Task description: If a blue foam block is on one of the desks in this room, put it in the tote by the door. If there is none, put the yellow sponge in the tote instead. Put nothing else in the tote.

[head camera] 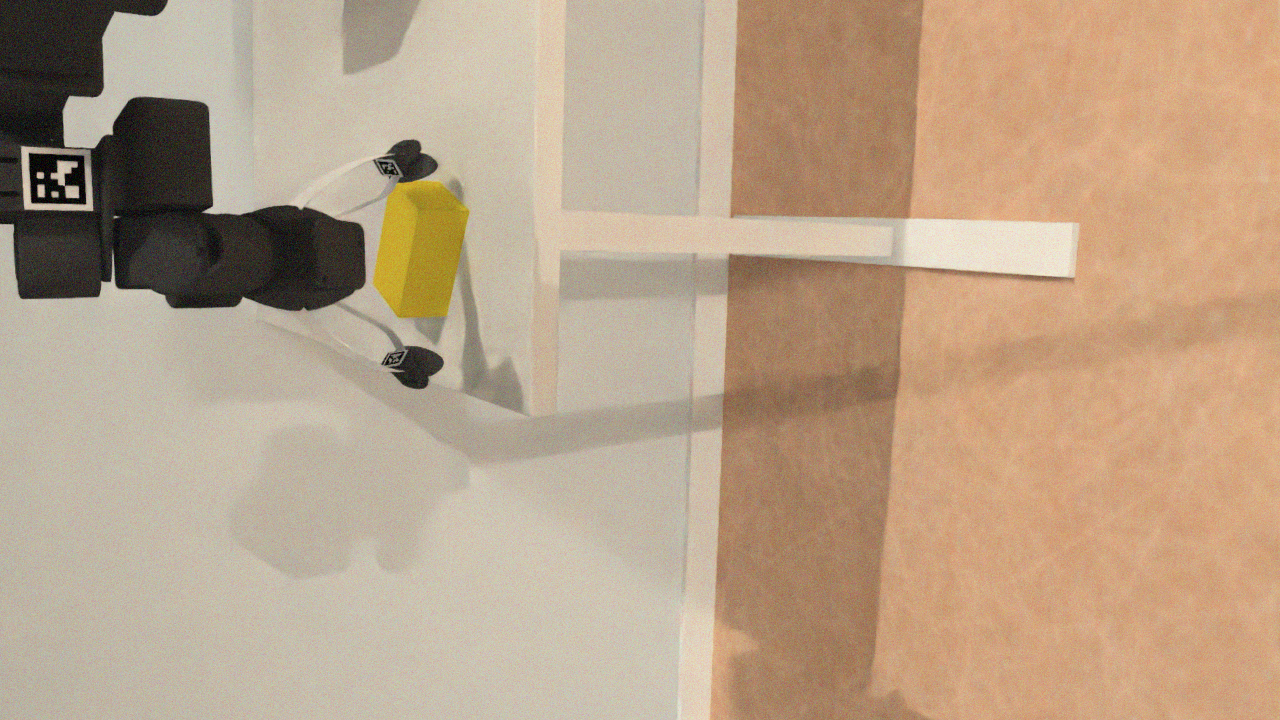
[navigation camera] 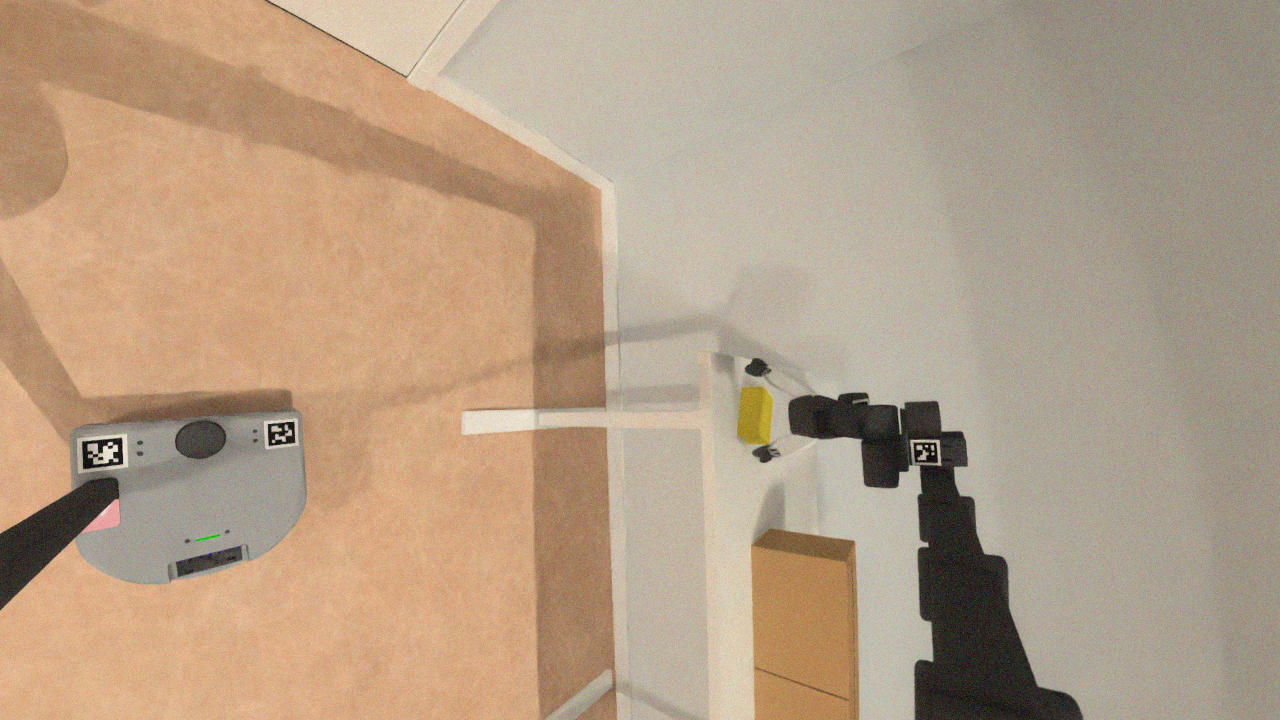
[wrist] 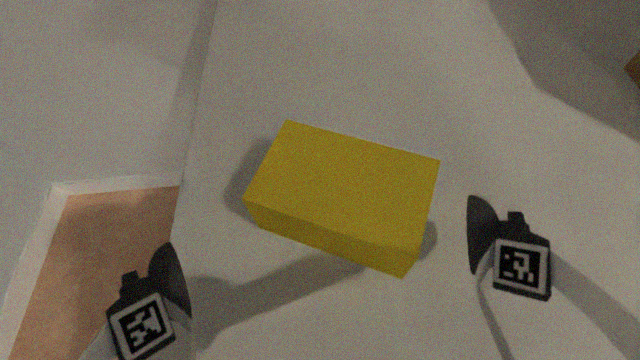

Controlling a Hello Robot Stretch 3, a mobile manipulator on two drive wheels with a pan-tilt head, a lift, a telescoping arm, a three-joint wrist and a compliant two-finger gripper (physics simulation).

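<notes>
The head camera shows the gripper (head camera: pixel 425 265) along with a yellow sponge (head camera: pixel 424 224). In the navigation camera view the sponge (navigation camera: pixel 754 423) and the gripper (navigation camera: pixel 753 409) both appear, while the wrist view shows the gripper (wrist: pixel 325 246) and the sponge (wrist: pixel 365 202) as well.
</notes>
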